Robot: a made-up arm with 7 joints. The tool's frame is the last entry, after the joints.
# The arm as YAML. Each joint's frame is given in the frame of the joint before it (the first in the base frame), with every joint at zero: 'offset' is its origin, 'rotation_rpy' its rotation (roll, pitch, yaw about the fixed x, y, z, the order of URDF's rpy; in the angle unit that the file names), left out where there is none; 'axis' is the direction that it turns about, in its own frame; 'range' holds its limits. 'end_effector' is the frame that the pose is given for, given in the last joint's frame.
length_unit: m
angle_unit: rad
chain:
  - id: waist
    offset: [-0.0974, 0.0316, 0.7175]
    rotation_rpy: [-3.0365, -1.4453, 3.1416]
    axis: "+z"
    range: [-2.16, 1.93]
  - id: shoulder
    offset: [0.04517, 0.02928, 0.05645]
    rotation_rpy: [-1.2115, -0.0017, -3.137]
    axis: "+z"
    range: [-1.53, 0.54]
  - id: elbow
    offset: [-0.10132, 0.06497, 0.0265]
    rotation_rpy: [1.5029, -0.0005, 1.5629]
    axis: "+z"
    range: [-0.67, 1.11]
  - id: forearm
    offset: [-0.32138, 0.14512, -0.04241]
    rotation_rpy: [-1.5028, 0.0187, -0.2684]
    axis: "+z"
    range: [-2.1, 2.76]
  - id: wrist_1
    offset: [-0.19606, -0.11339, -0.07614]
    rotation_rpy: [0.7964, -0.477, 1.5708]
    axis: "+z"
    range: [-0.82, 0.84]
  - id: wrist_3
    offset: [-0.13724, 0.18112, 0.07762]
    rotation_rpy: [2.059, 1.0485, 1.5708]
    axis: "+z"
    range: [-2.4, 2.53]
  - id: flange
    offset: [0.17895, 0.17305, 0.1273]
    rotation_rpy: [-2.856, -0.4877, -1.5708]
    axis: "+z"
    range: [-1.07, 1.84]
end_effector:
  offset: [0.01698, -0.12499, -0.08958]
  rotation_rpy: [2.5, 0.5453, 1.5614]
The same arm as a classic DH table. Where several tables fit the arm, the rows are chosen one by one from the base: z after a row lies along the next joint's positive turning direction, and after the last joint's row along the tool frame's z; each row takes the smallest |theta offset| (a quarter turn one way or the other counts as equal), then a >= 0, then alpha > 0; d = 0 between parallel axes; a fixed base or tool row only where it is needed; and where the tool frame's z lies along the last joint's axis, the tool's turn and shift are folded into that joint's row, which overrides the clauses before.
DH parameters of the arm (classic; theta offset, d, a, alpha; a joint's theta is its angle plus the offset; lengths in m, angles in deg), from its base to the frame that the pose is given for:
base (fixed): -83.93 0.7292 -0.0417 97.15
waist: -88.94 0.1616 -0.0453 -69.42
shoulder: 89.44 0.0024 0.0642 86.11
elbow: -15.42 -0.1482 -0.3484 -86.11
forearm: 66.89 0.0832 -0.1838 51.59
wrist_1: -78.85 -0.1396 -0.1071 -103.53
wrist_3: -30.98 -0.1613 -0.2435 -147.96
flange: -7.34 -0.1059 -0.0922 133.23
tool (fixed): -45.39 0.1182 0 0
Joint limits (deg, base to tool): -123.76..110.58 -87.66..30.94 -38.39..63.6 -120.32..158.14 -46.98..48.13 -137.51..144.96 -61.31..105.42

